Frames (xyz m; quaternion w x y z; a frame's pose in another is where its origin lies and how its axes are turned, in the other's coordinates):
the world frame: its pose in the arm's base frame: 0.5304 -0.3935 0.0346 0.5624 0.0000 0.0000 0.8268
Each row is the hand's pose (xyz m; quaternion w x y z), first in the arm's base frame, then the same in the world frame.
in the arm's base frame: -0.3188 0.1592 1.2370 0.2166 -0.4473 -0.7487 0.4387
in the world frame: 0.8260 0.5868 1.2024 0.4846 -0.8706 -0.0512 0.0676
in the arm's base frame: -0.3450 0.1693 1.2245 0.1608 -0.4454 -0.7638 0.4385
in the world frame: 0.8450 0.6075 1.1899 0.4530 -0.8821 -0.0613 0.1137
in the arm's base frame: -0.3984 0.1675 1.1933 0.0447 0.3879 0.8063 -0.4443
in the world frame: 0.8630 0.6578 1.1587 0.3422 -0.8849 -0.1328 0.2868
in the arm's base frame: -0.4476 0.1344 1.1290 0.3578 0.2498 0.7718 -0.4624
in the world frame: 0.8503 0.7157 1.0944 0.1811 -0.7787 -0.2275 0.5559
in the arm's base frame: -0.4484 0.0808 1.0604 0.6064 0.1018 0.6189 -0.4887
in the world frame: 0.8007 0.7361 1.0258 0.0630 -0.5690 -0.2639 0.7763
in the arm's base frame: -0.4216 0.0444 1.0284 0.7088 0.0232 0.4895 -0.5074
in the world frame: 0.7570 0.7246 0.9938 0.0209 -0.4178 -0.2561 0.8714
